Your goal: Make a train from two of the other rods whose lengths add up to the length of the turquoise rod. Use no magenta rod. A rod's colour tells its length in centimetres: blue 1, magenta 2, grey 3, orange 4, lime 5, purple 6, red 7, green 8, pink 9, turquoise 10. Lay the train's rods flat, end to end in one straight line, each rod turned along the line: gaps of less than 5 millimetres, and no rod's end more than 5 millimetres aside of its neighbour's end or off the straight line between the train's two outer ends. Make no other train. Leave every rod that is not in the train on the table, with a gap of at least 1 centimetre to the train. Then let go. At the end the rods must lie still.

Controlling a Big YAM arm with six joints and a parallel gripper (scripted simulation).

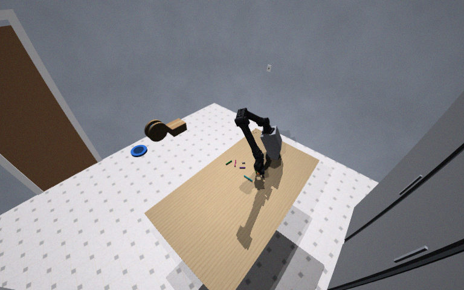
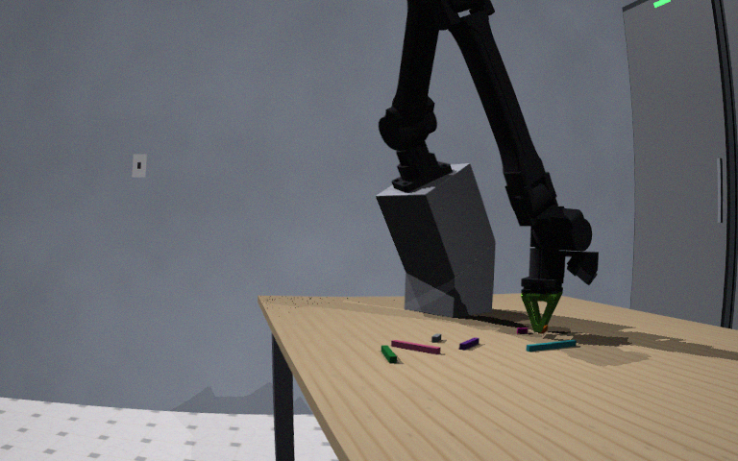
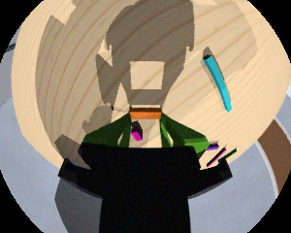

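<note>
Right now my hand is 40 mm past the magenta rod, 20 mm to the left of it and 10 mm above it. From my hand the other things lie so: purple rod: 170 mm to the right, 30 mm ahead, 10 mm below; orange rod: 10 mm below; turquoise rod: 110 mm ahead, 50 mm to the right, 10 mm below.
</note>
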